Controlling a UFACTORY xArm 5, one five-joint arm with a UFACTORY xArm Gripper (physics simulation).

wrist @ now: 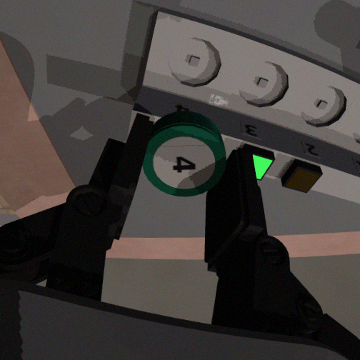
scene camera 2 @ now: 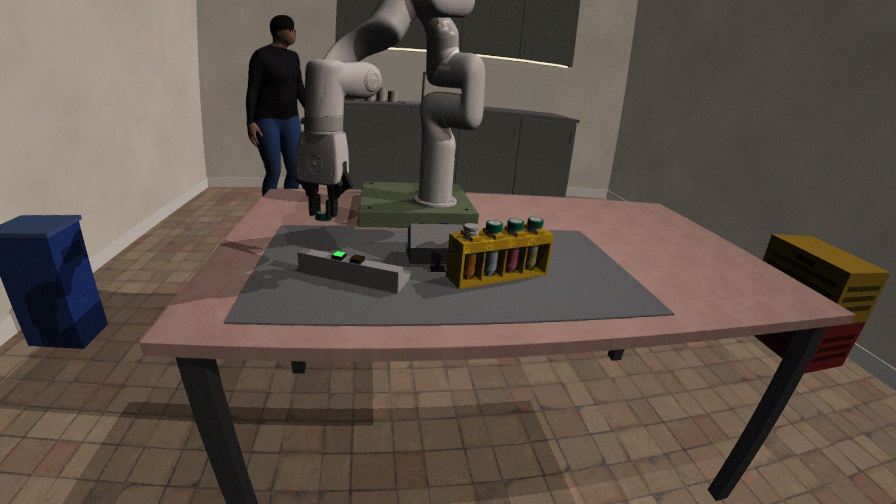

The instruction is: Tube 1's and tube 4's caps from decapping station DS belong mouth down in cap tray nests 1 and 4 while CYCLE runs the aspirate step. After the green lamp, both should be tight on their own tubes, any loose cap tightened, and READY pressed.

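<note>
My gripper [scene camera 2: 323,209] [wrist: 183,157] is shut on the green cap marked 4 [scene camera 2: 322,216] [wrist: 175,181], label side up, and holds it raised behind the cap tray in the scene view. The long grey cap tray [scene camera 2: 350,273] [wrist: 229,49] shows bare nests 4 [wrist: 194,61], 3 [wrist: 263,82] and 2 [wrist: 322,105] in the wrist view; nest 1 is mostly cut off. The green lamp [scene camera 2: 338,255] [wrist: 261,165] is lit beside a dark amber square [scene camera 2: 357,258] [wrist: 301,176]. A yellow rack [scene camera 2: 454,263] holds tubes: three have green caps [scene camera 2: 494,226] [scene camera 2: 515,223] [scene camera 2: 535,222]; the leftmost tube [scene camera 2: 471,230] has a pale top. Tube numbers are unreadable.
A grey box [scene camera 2: 432,241] stands behind and left of the rack, partly hidden, with a small black item [scene camera 2: 437,261] in front. All stand on a grey mat [scene camera 2: 563,297] on the pink table [scene camera 2: 701,275]. The green robot base [scene camera 2: 391,206] is behind. A person [scene camera 2: 275,81] stands beyond the table.
</note>
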